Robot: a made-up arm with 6 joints. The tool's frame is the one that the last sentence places. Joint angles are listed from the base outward.
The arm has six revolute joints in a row. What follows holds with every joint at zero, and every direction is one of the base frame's.
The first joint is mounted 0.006 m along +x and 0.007 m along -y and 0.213 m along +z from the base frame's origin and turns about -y.
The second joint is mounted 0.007 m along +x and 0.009 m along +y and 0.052 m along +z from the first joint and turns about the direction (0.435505, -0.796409, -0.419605).
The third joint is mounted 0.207 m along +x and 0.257 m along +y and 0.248 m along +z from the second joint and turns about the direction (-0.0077, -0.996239, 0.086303).
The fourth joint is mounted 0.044 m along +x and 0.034 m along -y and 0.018 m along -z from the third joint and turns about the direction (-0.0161, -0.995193, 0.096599).
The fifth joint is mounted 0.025 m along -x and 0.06 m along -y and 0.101 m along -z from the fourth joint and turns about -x.
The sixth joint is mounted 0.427 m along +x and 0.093 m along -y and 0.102 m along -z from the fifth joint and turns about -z.
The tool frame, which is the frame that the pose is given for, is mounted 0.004 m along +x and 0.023 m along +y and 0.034 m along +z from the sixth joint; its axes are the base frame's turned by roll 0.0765, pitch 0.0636 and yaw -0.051 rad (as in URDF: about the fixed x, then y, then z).
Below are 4 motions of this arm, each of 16 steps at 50 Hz.
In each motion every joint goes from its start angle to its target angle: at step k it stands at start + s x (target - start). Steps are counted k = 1, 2, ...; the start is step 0. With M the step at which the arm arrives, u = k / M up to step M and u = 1 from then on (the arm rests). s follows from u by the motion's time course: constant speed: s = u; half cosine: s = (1 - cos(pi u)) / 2; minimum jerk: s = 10 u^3 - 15 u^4 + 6 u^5.
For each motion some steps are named. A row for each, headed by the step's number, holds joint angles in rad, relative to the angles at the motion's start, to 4 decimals.
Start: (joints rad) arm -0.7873 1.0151 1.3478 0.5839 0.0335 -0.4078
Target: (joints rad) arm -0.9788 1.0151 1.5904 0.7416 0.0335 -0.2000
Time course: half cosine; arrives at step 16
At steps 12, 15, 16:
12: -0.1635 0.0000 0.2071 0.1346 0.0000 0.1774
15: -0.1897 0.0000 0.2403 0.1562 0.0000 0.2058
16: -0.1915 0.0000 0.2426 0.1577 0.0000 0.2078

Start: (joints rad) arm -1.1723 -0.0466 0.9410 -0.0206 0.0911 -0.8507
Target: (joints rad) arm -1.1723 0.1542 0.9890 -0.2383 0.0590 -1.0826
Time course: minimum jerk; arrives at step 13
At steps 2, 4, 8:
2: 0.0000 0.0057 0.0014 -0.0062 -0.0009 -0.0066
4: 0.0000 0.0348 0.0083 -0.0378 -0.0056 -0.0402
8: 0.0000 0.1423 0.0340 -0.1543 -0.0228 -0.1644

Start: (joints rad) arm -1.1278 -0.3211 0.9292 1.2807 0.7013 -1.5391
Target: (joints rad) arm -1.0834 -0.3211 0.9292 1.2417 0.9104 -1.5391
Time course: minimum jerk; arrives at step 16
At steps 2, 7, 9, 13, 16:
2: 0.0007 0.0000 0.0000 -0.0006 0.0034 0.0000
7: 0.0171 0.0000 0.0000 -0.0150 0.0803 0.0000
9: 0.0273 0.0000 0.0000 -0.0240 0.1288 0.0000
13: 0.0422 0.0000 0.0000 -0.0371 0.1989 0.0000
16: 0.0444 0.0000 0.0000 -0.0390 0.2091 0.0000

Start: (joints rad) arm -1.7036 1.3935 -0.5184 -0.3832 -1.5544 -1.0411
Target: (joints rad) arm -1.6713 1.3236 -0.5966 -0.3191 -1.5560 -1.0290
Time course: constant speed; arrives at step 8
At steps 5, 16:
5: 0.0202 -0.0437 -0.0489 0.0401 -0.0010 0.0076
16: 0.0323 -0.0699 -0.0782 0.0641 -0.0016 0.0121

